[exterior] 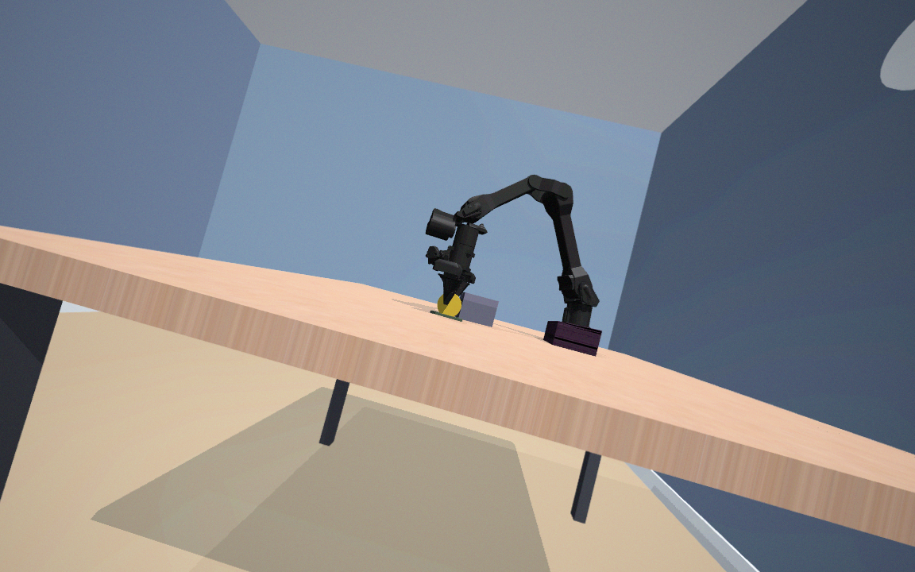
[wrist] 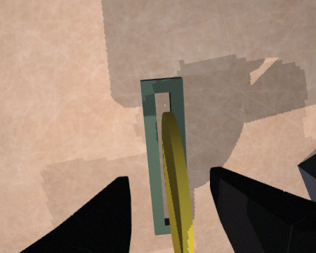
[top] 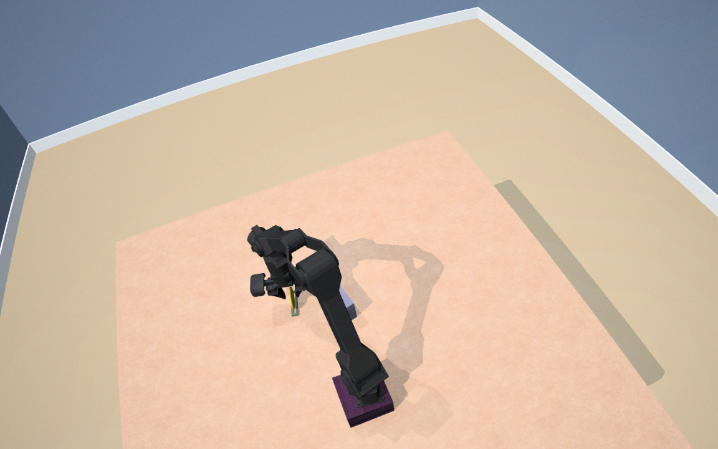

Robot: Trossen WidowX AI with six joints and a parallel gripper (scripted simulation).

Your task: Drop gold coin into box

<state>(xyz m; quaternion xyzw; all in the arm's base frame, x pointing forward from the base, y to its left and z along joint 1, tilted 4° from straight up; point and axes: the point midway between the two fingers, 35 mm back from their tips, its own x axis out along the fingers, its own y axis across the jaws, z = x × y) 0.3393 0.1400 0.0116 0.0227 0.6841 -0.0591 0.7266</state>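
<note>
Right now the coin is right at my gripper tip.
</note>
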